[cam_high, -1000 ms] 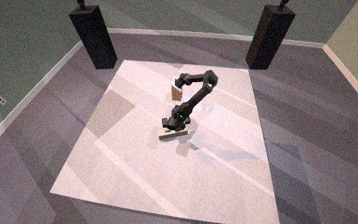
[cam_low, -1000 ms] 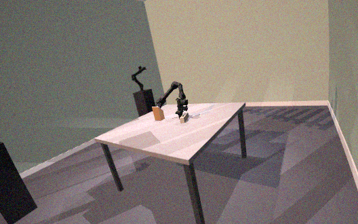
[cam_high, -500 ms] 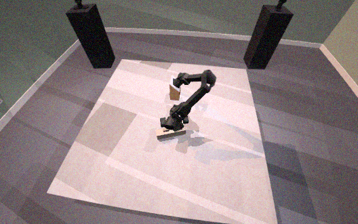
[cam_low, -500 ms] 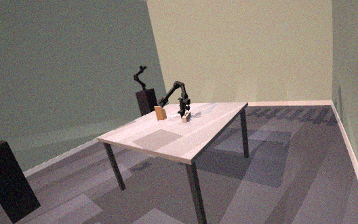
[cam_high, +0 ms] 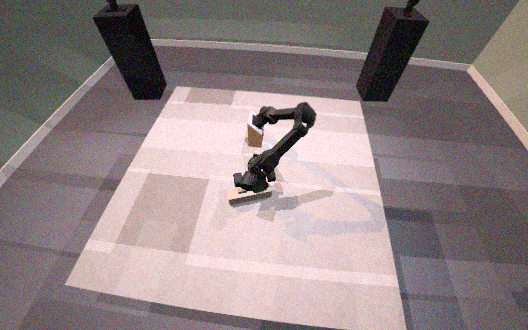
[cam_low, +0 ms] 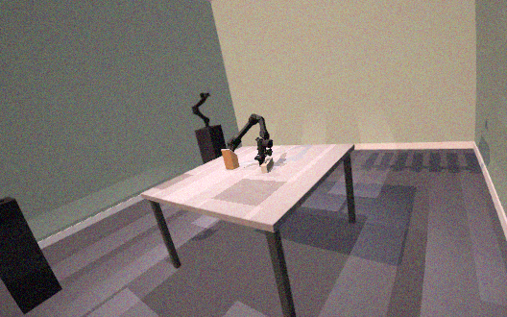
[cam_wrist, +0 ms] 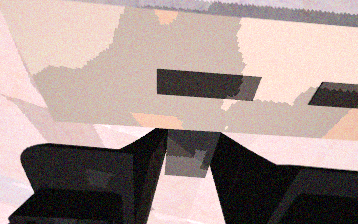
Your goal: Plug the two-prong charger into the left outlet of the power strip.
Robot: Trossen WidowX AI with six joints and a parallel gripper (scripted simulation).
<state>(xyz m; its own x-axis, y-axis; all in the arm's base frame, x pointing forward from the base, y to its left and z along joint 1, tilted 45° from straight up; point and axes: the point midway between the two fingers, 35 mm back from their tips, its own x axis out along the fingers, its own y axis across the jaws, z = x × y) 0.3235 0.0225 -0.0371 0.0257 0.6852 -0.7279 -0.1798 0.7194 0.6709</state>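
Now: the two-prong charger 2 cm ahead of my gripper tip and 1 cm above it.
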